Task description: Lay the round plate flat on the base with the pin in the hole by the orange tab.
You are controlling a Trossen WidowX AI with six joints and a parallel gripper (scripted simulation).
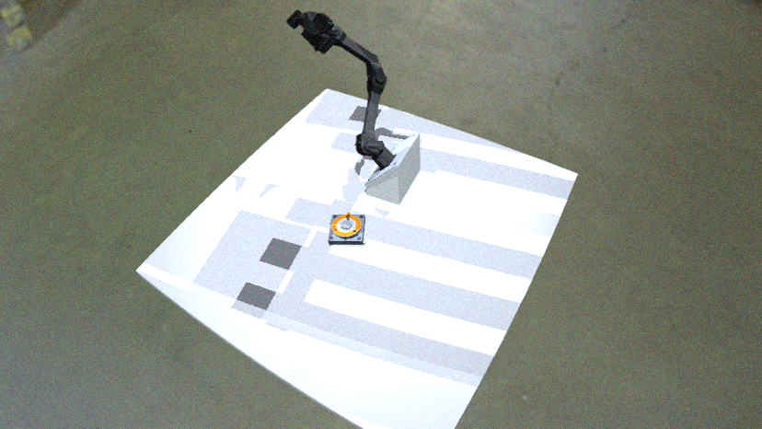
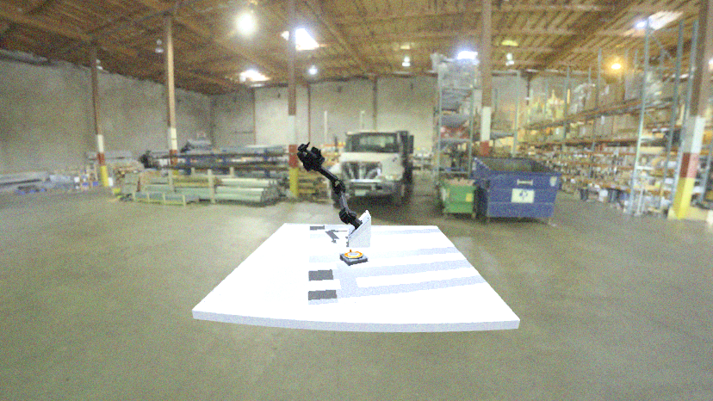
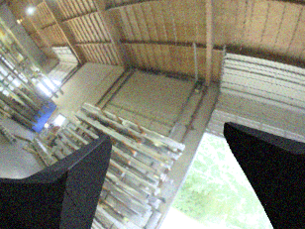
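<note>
The square grey base lies 28 cm ahead of my gripper tip, 24 cm to the left of it and 63 cm below it.
</note>
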